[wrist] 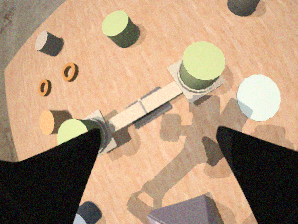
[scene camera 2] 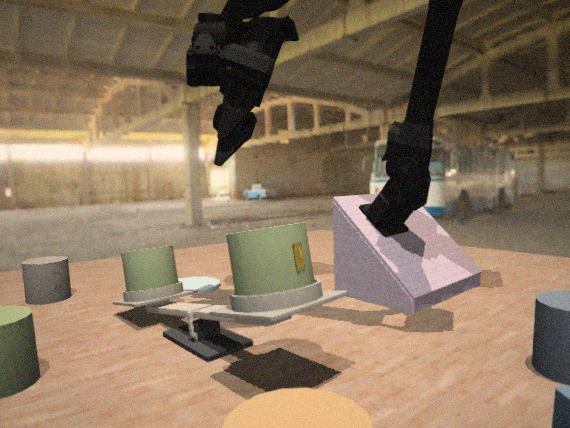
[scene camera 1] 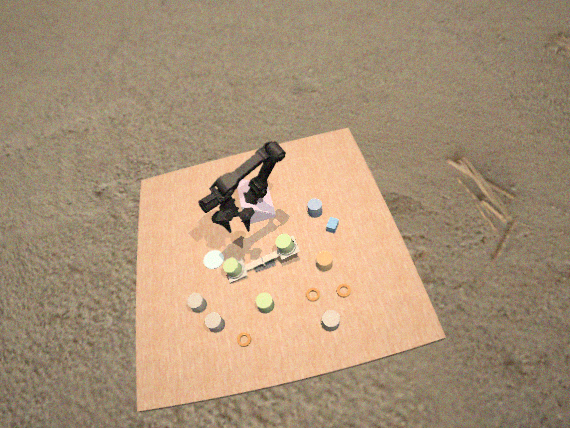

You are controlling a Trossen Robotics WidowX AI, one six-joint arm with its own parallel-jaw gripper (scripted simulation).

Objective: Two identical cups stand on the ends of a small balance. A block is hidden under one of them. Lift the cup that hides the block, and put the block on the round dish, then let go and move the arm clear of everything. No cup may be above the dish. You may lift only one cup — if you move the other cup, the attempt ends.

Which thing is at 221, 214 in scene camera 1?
The gripper.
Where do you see a small balance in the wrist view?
123, 119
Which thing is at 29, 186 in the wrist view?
The gripper.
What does the gripper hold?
Nothing.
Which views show the gripper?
The wrist view, scene camera 2 and scene camera 1: all of them.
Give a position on a pale round dish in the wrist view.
258, 97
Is the gripper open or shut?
Open.
